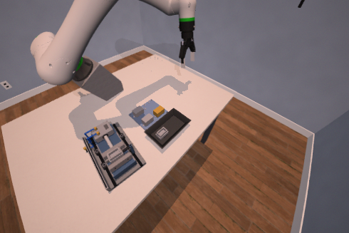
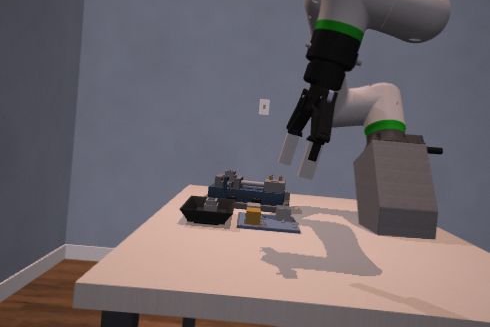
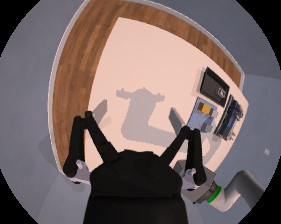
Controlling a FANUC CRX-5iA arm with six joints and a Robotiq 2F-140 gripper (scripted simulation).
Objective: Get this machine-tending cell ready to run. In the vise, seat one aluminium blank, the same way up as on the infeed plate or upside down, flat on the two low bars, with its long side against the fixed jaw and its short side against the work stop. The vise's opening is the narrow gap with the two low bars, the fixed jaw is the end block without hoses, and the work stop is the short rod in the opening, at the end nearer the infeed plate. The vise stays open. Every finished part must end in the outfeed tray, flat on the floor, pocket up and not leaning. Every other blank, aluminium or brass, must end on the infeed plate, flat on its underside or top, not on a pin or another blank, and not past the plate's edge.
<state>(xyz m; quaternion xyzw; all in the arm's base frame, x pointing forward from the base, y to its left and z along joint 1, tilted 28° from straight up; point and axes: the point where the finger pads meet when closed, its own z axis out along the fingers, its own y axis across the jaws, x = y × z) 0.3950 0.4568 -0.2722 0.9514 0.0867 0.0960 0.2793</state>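
My hand is 40 mm short of the brass blank, 350 mm to the left of it and 170 mm above it. Also, from my hand: vise 40 mm ahead, 680 mm to the right, 160 mm below.
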